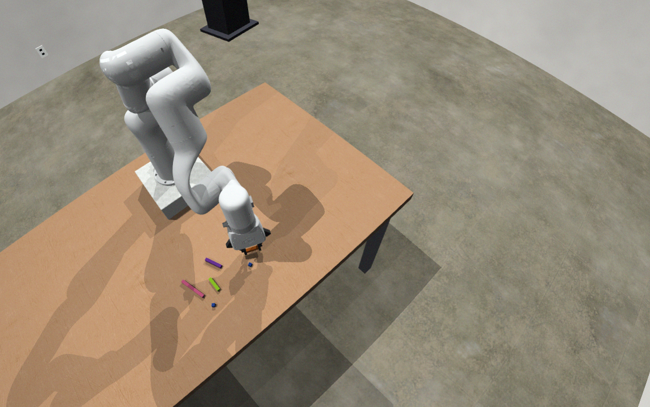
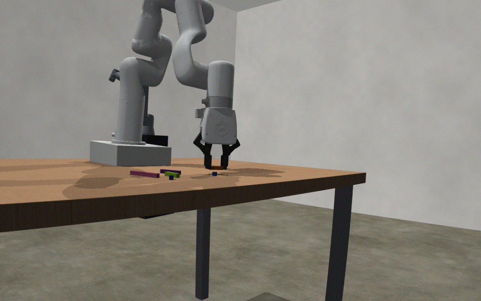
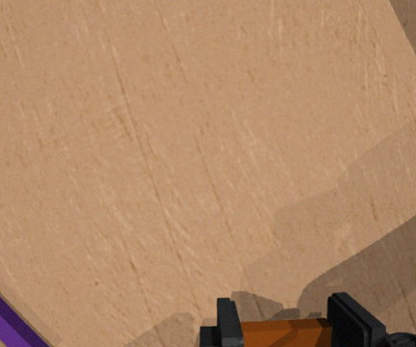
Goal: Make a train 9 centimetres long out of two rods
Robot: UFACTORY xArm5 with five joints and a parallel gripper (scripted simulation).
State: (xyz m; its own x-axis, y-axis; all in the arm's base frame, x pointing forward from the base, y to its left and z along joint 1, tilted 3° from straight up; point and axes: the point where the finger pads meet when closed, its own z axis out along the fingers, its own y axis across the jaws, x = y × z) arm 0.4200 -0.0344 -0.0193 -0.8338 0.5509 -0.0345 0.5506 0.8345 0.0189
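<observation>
The orange rod lies 20 mm below my hand. Round my hand: pink rod (70 mm behind, 210 mm to the right, 30 mm below); purple rod (70 mm behind, 110 mm to the right, 30 mm below); lime rod (20 mm behind, 160 mm to the right, 30 mm below).
</observation>
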